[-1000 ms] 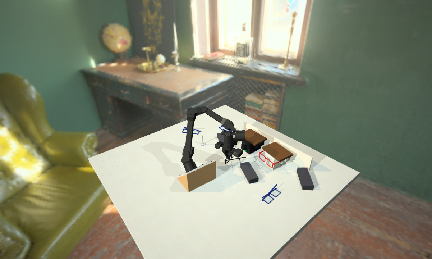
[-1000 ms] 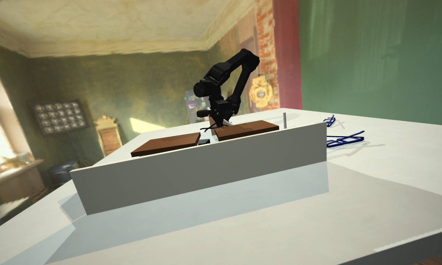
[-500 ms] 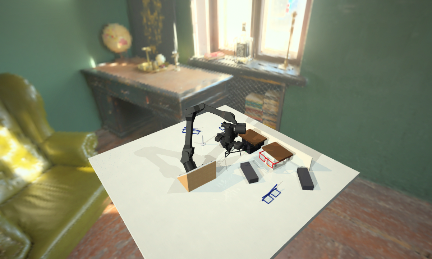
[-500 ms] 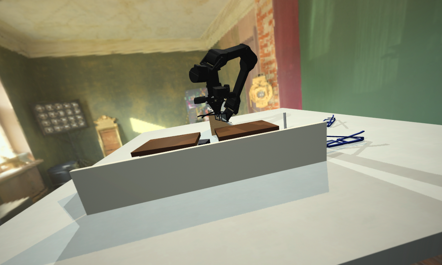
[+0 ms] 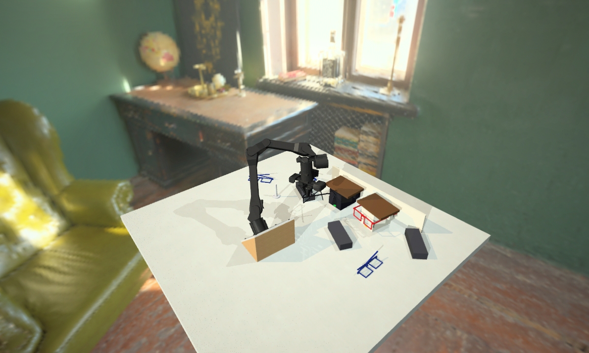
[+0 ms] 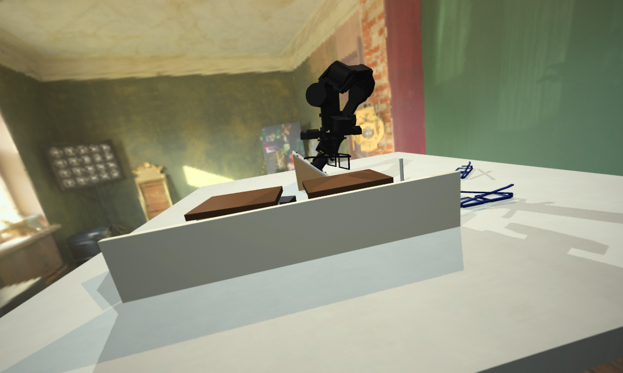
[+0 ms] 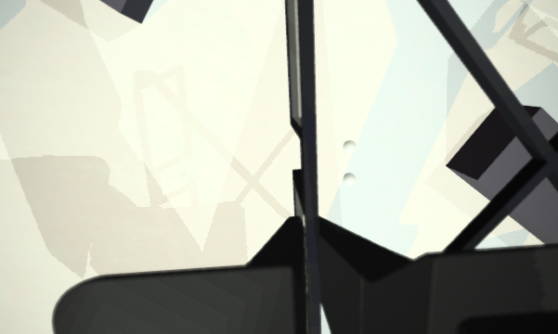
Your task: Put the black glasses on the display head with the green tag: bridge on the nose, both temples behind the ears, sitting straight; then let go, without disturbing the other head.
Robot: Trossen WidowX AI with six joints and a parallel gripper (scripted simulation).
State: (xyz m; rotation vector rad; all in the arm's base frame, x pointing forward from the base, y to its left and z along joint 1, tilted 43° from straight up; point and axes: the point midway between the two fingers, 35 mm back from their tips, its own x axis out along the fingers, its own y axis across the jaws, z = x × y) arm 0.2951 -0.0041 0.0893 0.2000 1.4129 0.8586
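My gripper tip is 6 cm past the white peg stand, 24 cm to the right of it and 10 cm above it. Round my gripper tip: dark display head (20 cm ahead, 1 cm to the right, 6 cm below); white back board (35 cm ahead, 10 cm to the right, 7 cm below).
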